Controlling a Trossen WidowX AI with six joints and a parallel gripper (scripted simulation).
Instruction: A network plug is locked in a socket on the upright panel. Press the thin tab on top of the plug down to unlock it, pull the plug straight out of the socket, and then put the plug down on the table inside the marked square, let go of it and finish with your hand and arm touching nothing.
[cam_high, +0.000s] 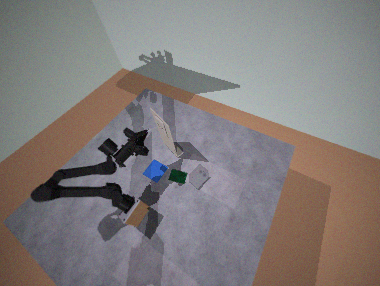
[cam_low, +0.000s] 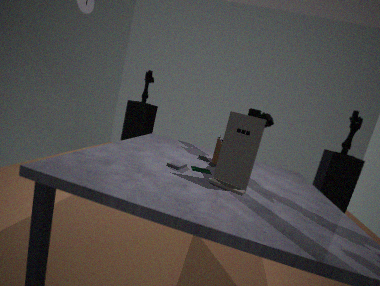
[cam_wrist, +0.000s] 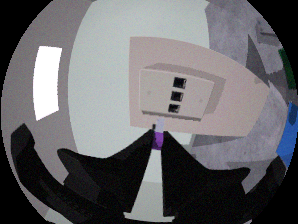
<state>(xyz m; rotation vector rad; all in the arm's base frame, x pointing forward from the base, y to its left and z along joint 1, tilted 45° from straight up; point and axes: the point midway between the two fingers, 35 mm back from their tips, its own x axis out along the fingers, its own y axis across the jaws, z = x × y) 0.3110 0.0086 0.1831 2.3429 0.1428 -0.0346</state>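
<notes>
The blue square is 9 cm behind my gripper tip, 5 cm to the right of it and 29 cm below it. The rest, counted from my gripper tip: beige panel: 9 cm ahead, 3 cm to the right, 13 cm below; then plug: right at my gripper tip; then green tile: 4 cm behind, 19 cm to the right, 29 cm below.
</notes>
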